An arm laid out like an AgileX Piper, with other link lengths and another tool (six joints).
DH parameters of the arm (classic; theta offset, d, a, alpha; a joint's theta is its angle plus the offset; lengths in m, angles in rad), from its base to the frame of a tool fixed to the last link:
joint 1: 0 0.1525 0 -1.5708
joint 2: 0.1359 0 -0.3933 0
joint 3: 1.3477 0 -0.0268 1.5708
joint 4: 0 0.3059 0 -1.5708
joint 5: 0 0 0 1.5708
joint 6: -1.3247 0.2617 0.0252 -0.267
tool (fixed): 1.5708 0.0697 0 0
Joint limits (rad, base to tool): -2.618..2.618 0..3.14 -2.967..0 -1.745..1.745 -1.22..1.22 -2.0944..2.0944
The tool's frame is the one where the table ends.
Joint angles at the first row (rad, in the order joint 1, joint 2, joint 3, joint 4, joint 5, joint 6):
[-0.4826, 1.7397, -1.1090, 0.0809, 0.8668, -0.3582]
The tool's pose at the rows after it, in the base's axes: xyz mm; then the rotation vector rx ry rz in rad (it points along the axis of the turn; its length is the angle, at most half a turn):
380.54, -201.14, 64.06, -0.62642, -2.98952, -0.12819
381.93, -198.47, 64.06, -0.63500, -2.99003, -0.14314
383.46, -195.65, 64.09, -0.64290, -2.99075, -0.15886
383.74, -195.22, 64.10, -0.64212, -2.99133, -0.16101
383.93, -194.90, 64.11, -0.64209, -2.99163, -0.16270
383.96, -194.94, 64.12, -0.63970, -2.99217, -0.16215
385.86, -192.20, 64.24, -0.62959, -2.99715, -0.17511
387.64, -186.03, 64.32, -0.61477, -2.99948, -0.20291
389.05, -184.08, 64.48, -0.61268, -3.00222, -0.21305
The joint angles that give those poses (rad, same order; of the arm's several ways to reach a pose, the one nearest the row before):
[-0.4826, 1.7397, -1.1090, 0.0979, 0.8669, -0.3644]
[-0.4826, 1.7397, -1.1089, 0.1094, 0.8668, -0.3644]
[-0.4826, 1.7397, -1.1090, 0.1217, 0.8668, -0.3652]
[-0.4826, 1.7397, -1.1090, 0.1238, 0.8668, -0.3668]
[-0.4826, 1.7397, -1.1090, 0.1253, 0.8668, -0.3676]
[-0.4826, 1.7397, -1.1090, 0.1253, 0.8669, -0.3692]
[-0.4825, 1.7397, -1.1090, 0.1388, 0.8669, -0.3831]
[-0.4825, 1.7397, -1.1090, 0.1635, 0.8730, -0.4045]
[-0.4826, 1.7397, -1.1090, 0.1730, 0.8727, -0.4109]

